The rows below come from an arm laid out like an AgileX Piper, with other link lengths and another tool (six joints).
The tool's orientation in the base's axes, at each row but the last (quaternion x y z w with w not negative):
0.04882, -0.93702, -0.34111, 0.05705
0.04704, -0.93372, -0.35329, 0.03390
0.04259, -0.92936, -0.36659, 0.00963
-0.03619, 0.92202, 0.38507, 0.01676
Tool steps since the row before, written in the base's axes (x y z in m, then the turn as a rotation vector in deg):
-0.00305, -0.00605, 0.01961, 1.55, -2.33, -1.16
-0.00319, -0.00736, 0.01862, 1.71, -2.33, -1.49
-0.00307, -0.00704, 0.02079, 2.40, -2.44, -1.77
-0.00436, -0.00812, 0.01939, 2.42, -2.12, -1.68
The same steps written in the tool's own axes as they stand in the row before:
0.00525, 0.00819, -0.01832, -1.31, -2.61, -0.81
0.00455, 0.00706, -0.01845, -1.48, -2.84, -0.58
0.00339, 0.00928, -0.01984, -2.16, -3.16, -0.48
0.00364, 0.00840, -0.01942, -2.20, -2.87, -0.32

